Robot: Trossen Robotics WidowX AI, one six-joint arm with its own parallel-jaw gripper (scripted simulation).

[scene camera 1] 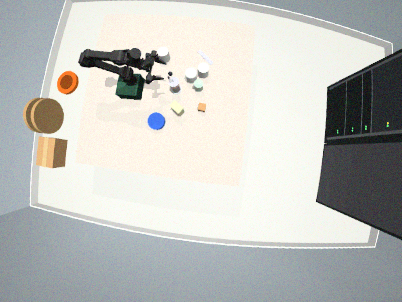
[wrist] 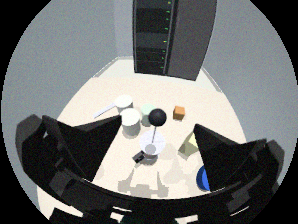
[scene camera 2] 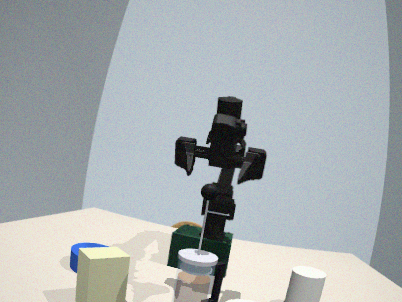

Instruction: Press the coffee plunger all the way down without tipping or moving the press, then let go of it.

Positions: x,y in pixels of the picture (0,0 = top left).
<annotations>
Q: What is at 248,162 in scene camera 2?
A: My gripper.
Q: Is my gripper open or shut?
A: Open.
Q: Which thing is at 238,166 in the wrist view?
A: My gripper.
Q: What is my gripper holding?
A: Nothing.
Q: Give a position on a coffee press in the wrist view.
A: At 152,142
</annotations>
